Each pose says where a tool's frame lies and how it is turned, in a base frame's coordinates. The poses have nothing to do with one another.
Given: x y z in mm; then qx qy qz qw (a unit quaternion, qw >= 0).
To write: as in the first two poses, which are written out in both.
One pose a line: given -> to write
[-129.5, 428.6, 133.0, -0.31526, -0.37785, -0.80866, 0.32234] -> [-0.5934, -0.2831, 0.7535, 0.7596, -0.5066, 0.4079, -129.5, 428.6, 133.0]
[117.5, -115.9, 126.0, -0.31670, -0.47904, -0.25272, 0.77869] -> [0.4133, -0.0902, 0.9061, 0.6970, 0.6717, -0.2511, 117.5, -115.9, 126.0]
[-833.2, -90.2, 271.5, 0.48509, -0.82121, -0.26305, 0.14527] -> [-0.4872, -0.8732, -0.0166, -0.7203, 0.3910, 0.5730, -833.2, -90.2, 271.5]
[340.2, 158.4, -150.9, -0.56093, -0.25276, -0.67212, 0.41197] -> [-0.0313, -0.2702, 0.9623, 0.8374, -0.5328, -0.1224, 340.2, 158.4, -150.9]
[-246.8, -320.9, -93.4, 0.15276, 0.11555, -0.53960, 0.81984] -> [0.3910, -0.8495, -0.3543, 0.9201, 0.3710, 0.1258, -246.8, -320.9, -93.4]
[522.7, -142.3, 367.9, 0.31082, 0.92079, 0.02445, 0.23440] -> [-0.6969, 0.5839, -0.4165, 0.5609, 0.8056, 0.1907, 522.7, -142.3, 367.9]
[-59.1, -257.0, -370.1, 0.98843, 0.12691, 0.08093, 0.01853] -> [0.9547, 0.2539, 0.1553, 0.2479, -0.9671, 0.0572, -59.1, -257.0, -370.1]
